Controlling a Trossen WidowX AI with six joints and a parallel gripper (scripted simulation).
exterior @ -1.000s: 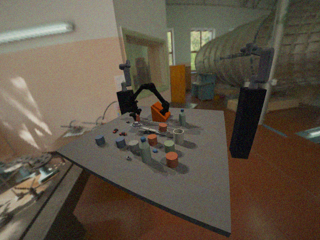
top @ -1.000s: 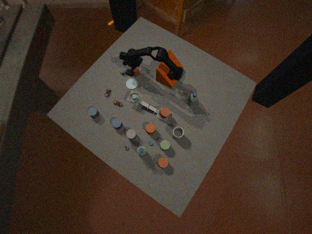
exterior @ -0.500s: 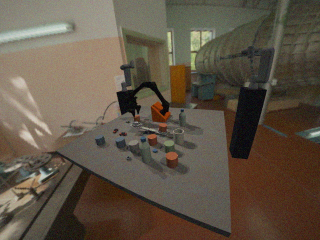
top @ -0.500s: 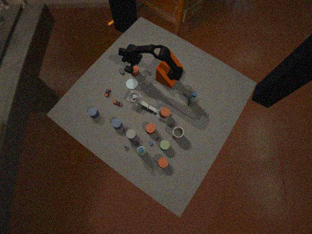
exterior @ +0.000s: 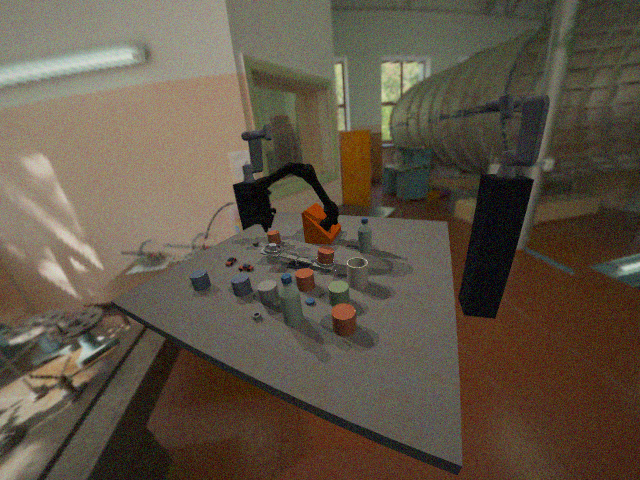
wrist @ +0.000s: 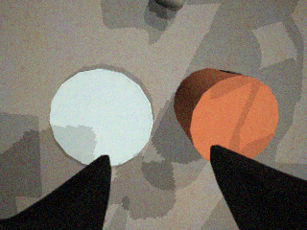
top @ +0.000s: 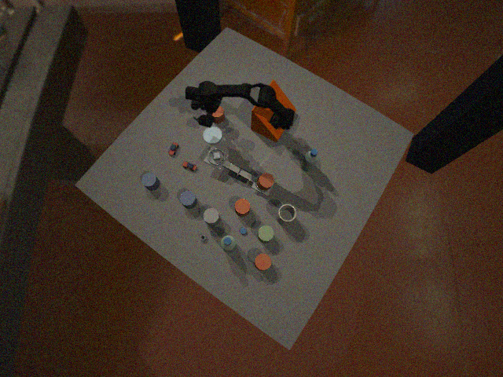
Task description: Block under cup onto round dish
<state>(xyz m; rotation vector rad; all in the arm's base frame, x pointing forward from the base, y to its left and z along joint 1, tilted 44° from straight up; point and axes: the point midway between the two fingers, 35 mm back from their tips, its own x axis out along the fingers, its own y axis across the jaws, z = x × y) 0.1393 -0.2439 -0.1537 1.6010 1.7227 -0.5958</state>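
Right now my gripper tip is 17 cm short of the grey block, 12 cm to the right of it and 2 cm above it. Round my gripper tip: white cup: 54 cm to the left, 27 cm ahead, 6 cm below; then balance: 24 cm to the left, 17 cm ahead, 6 cm below; then pale blue round dish: 10 cm below, 4 cm ahead, 2 cm to the left.
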